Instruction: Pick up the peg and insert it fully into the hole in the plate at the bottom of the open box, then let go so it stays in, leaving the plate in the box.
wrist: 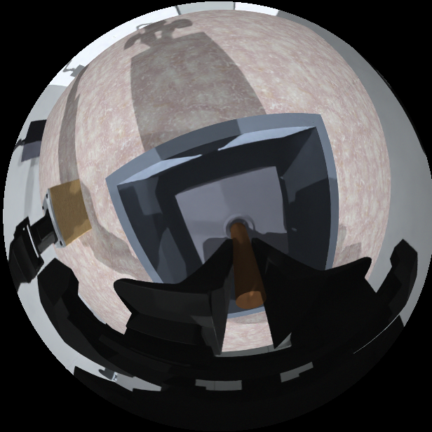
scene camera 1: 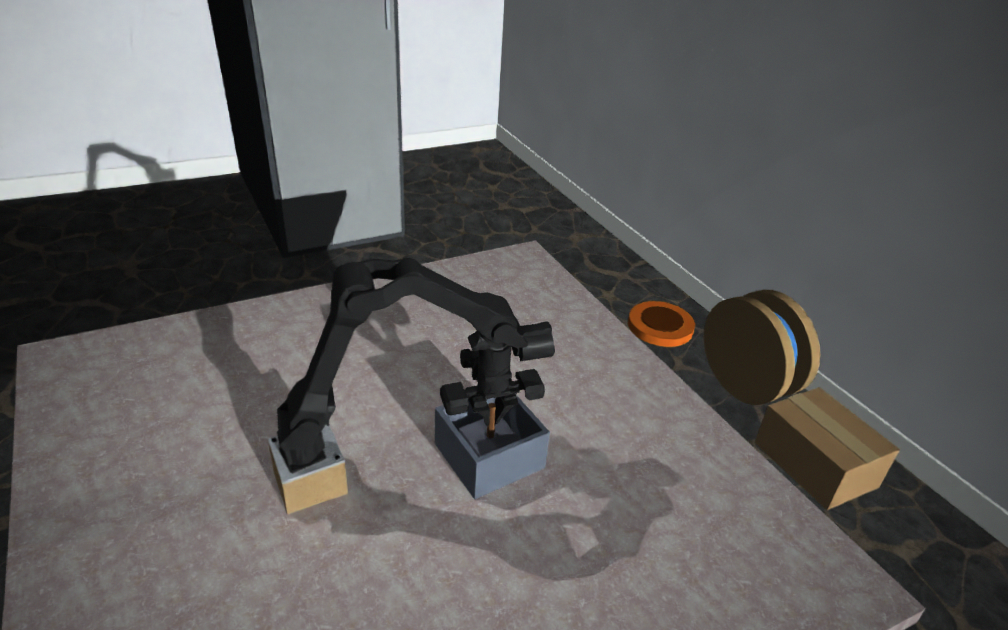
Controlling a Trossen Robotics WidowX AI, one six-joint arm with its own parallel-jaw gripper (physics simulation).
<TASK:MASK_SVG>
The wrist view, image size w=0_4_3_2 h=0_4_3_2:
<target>my gripper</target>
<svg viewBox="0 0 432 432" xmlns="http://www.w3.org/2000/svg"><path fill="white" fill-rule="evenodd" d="M417 252L402 239L389 258L389 273L374 292L364 278L371 257L318 270L259 238L251 238L266 293L263 304L274 349L291 346L248 356L215 356L221 355L233 273L231 238L180 283L132 278L114 281L116 294L131 312L124 334L93 315L78 295L79 281L72 269L55 257L39 272L37 284L46 315L72 349L109 370L161 386L160 391L130 391L75 365L74 377L123 410L168 426L239 431L277 424L316 409L349 389L384 356L404 328L398 313L405 306L417 276ZM195 381L241 380L241 389L208 390L196 386ZM312 362L313 367L299 372L299 377L281 382L281 372Z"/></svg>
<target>brown peg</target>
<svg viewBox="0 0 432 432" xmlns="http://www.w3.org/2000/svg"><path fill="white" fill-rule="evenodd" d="M235 222L230 227L233 244L235 302L238 307L252 309L264 303L266 293L245 225L241 222Z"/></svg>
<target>blue-grey box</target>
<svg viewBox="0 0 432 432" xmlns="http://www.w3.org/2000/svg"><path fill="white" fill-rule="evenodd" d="M233 269L227 318L265 311L264 304L252 309L243 309L236 305ZM320 114L260 114L215 123L158 144L105 177L107 189L121 227L135 255L137 255L154 283L180 283L203 264L191 240L175 194L195 184L259 166L276 166L288 236L288 253L285 255L311 266L313 269L331 269L337 243L339 197L335 161L328 133Z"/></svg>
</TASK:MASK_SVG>
